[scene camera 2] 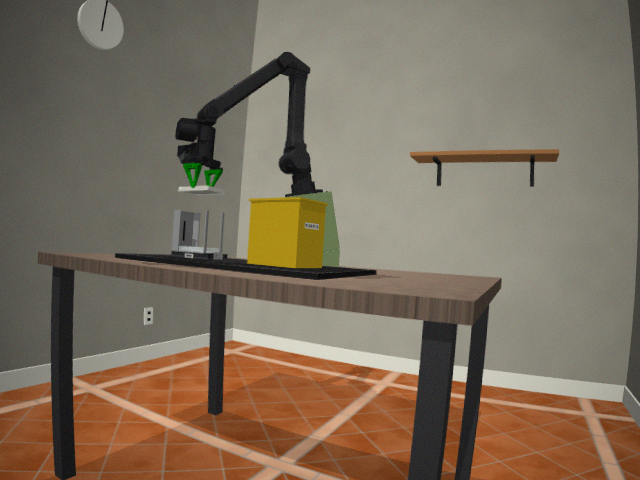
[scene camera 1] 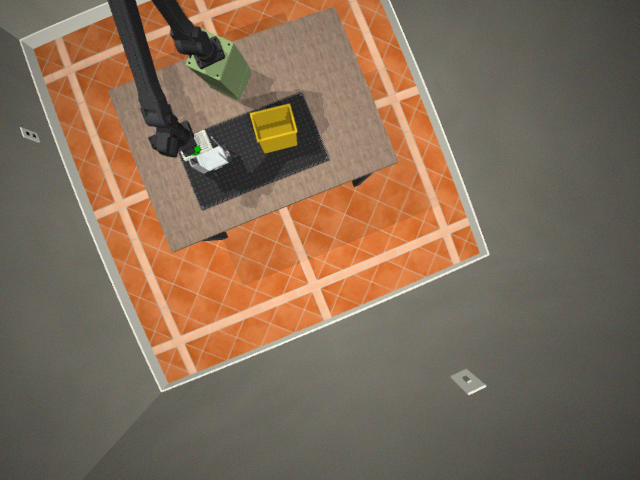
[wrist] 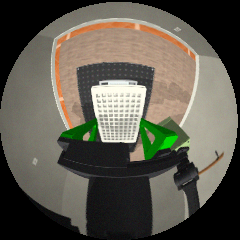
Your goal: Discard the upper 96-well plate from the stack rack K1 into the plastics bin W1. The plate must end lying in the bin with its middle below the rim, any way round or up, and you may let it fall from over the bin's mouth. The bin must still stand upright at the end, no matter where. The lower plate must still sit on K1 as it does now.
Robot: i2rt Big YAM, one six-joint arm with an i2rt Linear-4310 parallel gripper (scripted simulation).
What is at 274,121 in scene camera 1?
A yellow plastics bin W1.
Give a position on a yellow plastics bin W1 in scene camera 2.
285,232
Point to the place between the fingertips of my gripper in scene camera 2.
201,189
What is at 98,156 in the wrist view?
My gripper.
